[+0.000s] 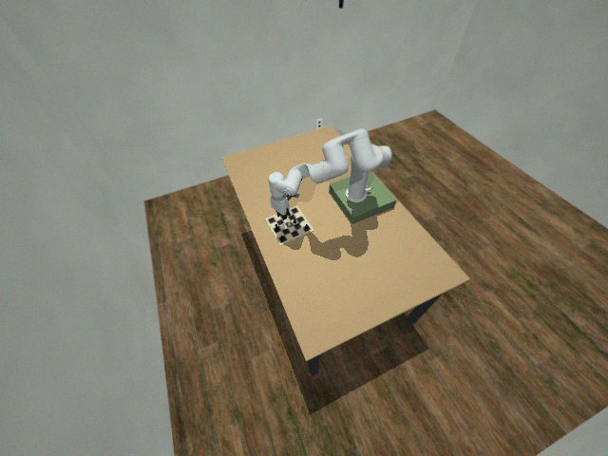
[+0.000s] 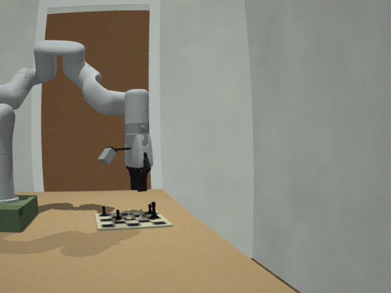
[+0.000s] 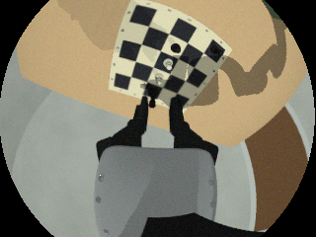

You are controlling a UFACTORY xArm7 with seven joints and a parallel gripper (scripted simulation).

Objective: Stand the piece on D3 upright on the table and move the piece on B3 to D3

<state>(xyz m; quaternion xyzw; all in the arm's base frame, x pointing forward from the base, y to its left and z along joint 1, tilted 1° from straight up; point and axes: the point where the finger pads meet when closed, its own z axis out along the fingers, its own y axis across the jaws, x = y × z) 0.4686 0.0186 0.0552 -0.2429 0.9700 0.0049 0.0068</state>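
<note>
Now: hand 8 cm above the tall black piece, 4 cm short of it and 1 cm to the right of it. From my hand the other things lie so: small chessboard (11 cm below, 3 cm behind, 1 cm to the right).
</note>
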